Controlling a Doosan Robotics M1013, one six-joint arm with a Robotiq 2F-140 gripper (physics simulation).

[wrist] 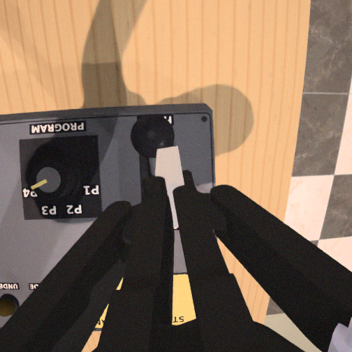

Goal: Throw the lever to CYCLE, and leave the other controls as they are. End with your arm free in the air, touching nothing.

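Note:
The lever's round black knob [151, 134] shows at the top right of the grey control panel [117, 126], at the end of the slot near a partly hidden label that starts with H. A bit of grey, possibly its shaft, shows below the knob. The CYCLE label does not show; the fingers cover that part of the panel. My gripper [169, 163] is shut and empty. Its pale tip overlaps the knob's lower right edge in the view; whether they touch, I cannot tell.
The PROGRAM dial [49, 179] is left of the lever, its yellow mark toward P4. An amber round part [7, 306] is at lower left. A yellow card [183, 297] lies partly behind the fingers. The wooden table [260, 65] ends at right above a checkered floor [327, 120].

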